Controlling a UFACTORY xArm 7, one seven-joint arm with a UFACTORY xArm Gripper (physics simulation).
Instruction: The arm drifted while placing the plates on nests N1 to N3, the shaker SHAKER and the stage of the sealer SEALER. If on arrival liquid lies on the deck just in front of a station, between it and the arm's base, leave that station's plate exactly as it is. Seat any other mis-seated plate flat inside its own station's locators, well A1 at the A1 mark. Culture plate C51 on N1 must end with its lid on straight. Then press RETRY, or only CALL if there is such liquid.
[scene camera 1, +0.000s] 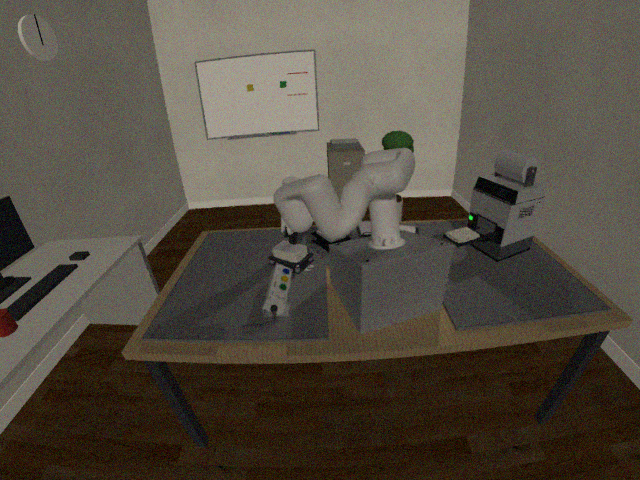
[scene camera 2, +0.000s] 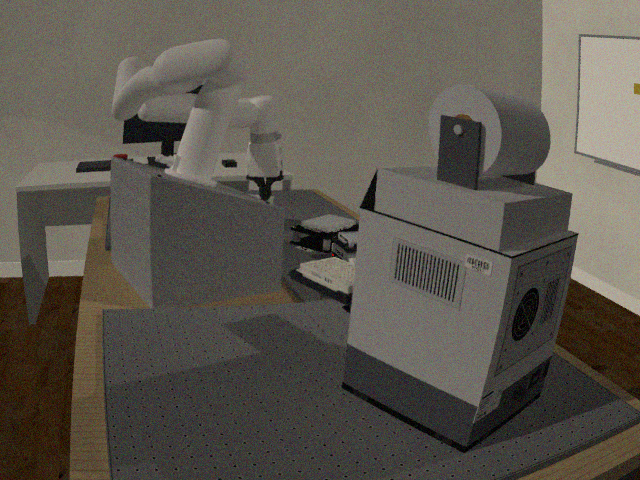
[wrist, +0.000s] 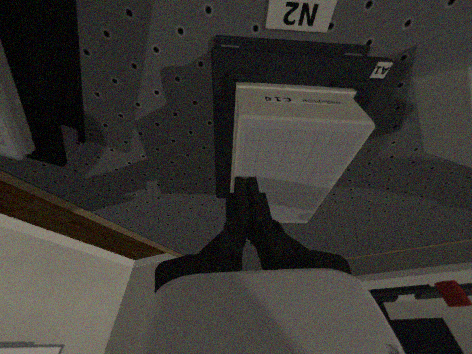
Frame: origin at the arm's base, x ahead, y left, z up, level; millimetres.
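Seen in the pictures: gripper, fingertip midpoint: (scene camera 1: 293, 243) (scene camera 2: 265, 199) (wrist: 243, 189); arm's base, link origin: (scene camera 1: 386, 244) (scene camera 2: 189, 179).
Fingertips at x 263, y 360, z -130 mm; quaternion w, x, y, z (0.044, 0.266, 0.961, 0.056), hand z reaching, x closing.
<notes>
Pixels of each thing's middle, then the offset from my fingertips to it. "*": a spot on its surface instead.
- pale plate, body centre: (wrist: 279, 167) (scene camera 1: 289, 251) dx -31, dy +13, dz -22 mm
- dark nest, surface spot: (wrist: 224, 67) * dx -22, dy -76, dz -43 mm
- N2 label, surface spot: (wrist: 300, 14) * dx -80, dy -72, dz -78 mm
- A1 mark, body centre: (wrist: 381, 70) dx -117, dy -27, dz -43 mm
- sealer, body centre: (scene camera 2: 474, 253) (scene camera 1: 506, 202) dx +52, dy -983, dz +148 mm
- white panel, body centre: (scene camera 1: 278, 287) dx -269, dy +32, dz -38 mm
- black object, surface spot: (wrist: 45, 70) * dx +82, dy -127, dz -39 mm
My gripper (wrist: 243, 189) (scene camera 2: 265, 198) is shut and empty; in the wrist view its tips overlap the near left edge of a pale plate (wrist: 300, 145). Contact cannot be told. The plate is in the dark nest (wrist: 224, 67) by the N2 label (wrist: 300, 14); the A1 mark (wrist: 381, 70) is at the nest's far right corner. I cannot tell whether the plate is flat. The sealer (scene camera 1: 504, 214) (scene camera 2: 423, 273) stands at the right, a plate (scene camera 1: 462, 236) at its front. Another plate (scene camera 1: 289, 251) sits on a dark base. C51 and liquid cannot be made out.
A white panel (scene camera 1: 279, 294) with blue, yellow and green buttons lies in front of the dark base in scene camera 1. A grey block (scene camera 1: 405, 284) (scene camera 2: 217, 248) stands below the arm. A black object (wrist: 45, 70) stands left in the wrist view.
</notes>
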